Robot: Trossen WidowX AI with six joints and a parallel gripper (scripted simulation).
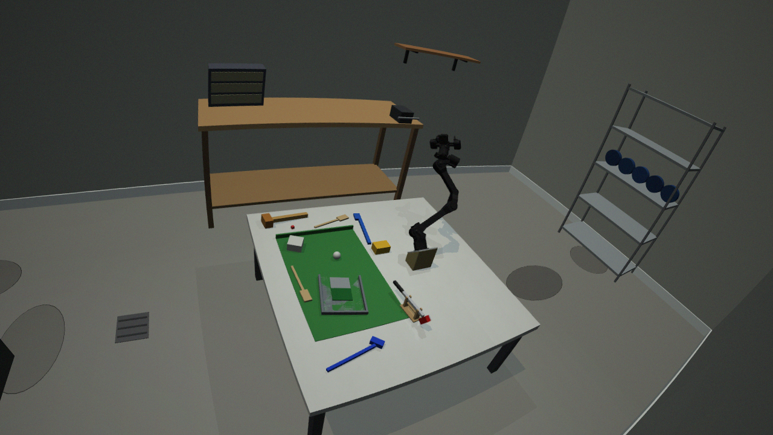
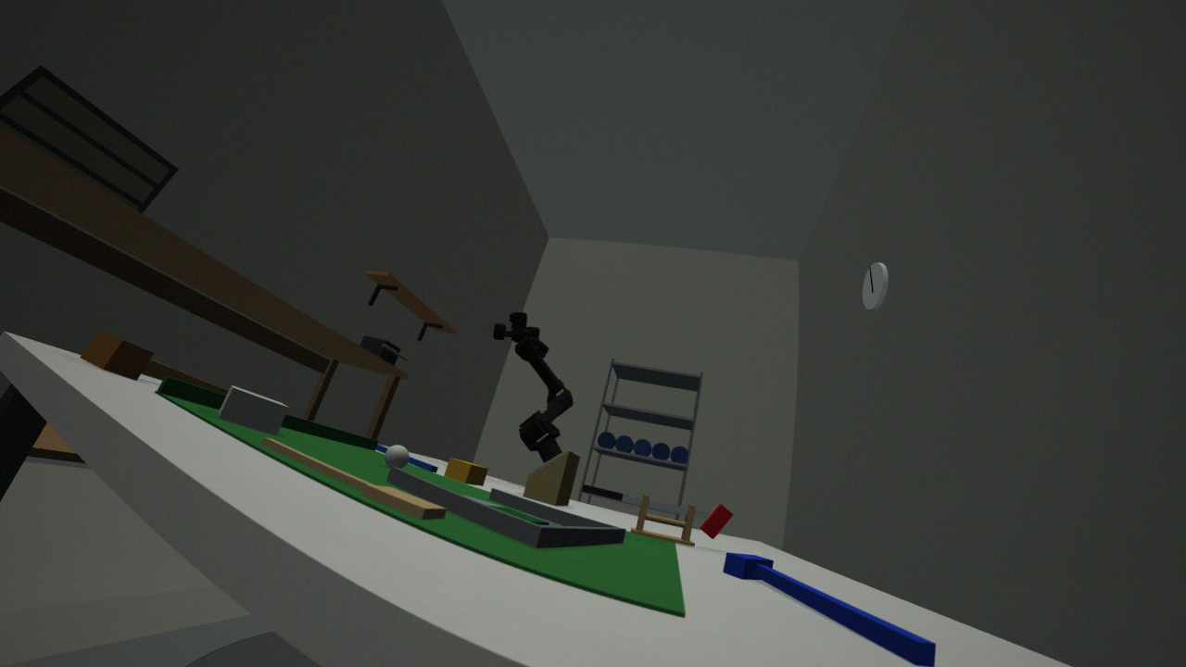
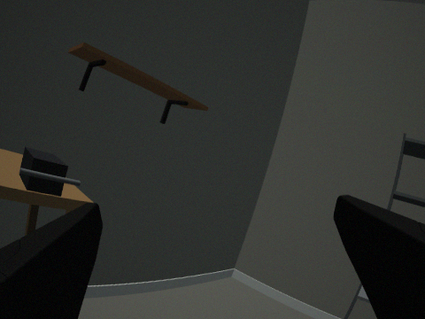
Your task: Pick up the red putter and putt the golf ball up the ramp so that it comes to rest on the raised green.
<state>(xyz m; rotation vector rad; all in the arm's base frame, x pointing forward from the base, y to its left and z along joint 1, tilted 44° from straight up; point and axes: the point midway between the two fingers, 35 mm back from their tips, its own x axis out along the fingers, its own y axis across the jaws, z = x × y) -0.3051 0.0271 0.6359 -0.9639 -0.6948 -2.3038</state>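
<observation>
Right now my gripper tip is 57 cm above the yellow block, 48 cm short of it and 29 cm to the right of it. The rest, counted from my gripper tip: wooden stand (76 cm to the left, 56 cm below, 55 cm ahead); then white golf ball (76 cm ahead, 57 cm below, 30 cm to the left); then red putter (74 cm to the left, 55 cm ahead, 54 cm below).
</observation>
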